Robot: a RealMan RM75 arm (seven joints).
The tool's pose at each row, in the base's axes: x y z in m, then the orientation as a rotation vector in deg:
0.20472 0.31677 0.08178 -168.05 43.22 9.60
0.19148 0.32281 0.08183 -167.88 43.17 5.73
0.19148 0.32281 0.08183 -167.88 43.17 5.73
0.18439 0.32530 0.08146 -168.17 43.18 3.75
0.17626 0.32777 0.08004 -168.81 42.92 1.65
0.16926 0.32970 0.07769 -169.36 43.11 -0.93
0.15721 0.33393 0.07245 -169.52 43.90 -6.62
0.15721 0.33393 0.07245 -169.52 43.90 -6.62
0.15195 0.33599 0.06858 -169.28 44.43 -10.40
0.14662 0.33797 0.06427 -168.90 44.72 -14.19
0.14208 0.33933 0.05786 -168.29 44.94 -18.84
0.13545 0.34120 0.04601 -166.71 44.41 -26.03
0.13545 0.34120 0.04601 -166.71 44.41 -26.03
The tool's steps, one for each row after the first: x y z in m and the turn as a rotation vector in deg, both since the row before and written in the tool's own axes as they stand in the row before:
-0.01439 0.00117 0.00180 0.96 2.37 -0.16
0.00000 0.00000 0.00000 0.00 0.00 0.00
-0.00735 0.00130 0.00093 0.10 1.32 -0.11
-0.00820 0.00191 0.00182 -0.17 1.46 -0.33
-0.00697 0.00187 0.00249 -0.14 1.78 -0.05
-0.01254 0.00252 0.00519 0.46 3.74 0.30
0.00000 0.00000 0.00000 0.00 0.00 0.00
-0.00579 0.00112 0.00348 0.53 2.43 0.27
-0.00599 0.00133 0.00364 0.65 2.40 0.15
-0.00543 0.00179 0.00555 0.87 2.94 0.12
-0.00873 0.00319 0.01007 1.97 4.44 -0.19
0.00000 0.00000 0.00000 0.00 0.00 0.00

